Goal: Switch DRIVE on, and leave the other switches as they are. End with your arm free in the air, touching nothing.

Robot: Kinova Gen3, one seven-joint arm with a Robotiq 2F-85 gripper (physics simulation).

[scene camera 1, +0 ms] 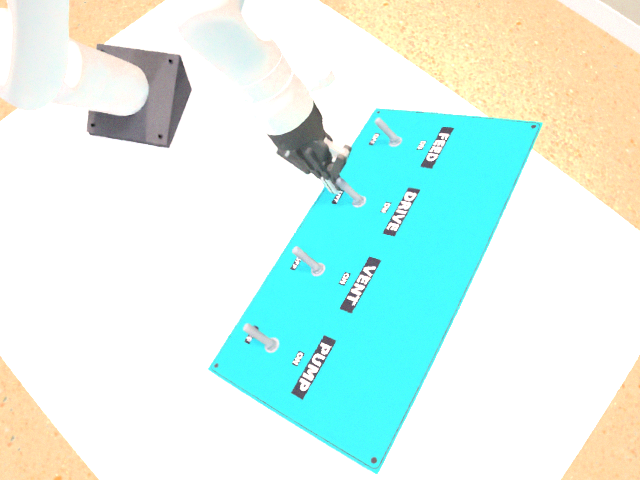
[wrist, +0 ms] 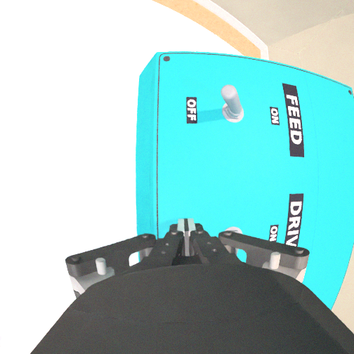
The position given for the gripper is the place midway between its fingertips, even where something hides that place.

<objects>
The gripper shows in scene camera 1 [337, 189] and in the wrist view [185, 228].
</objects>
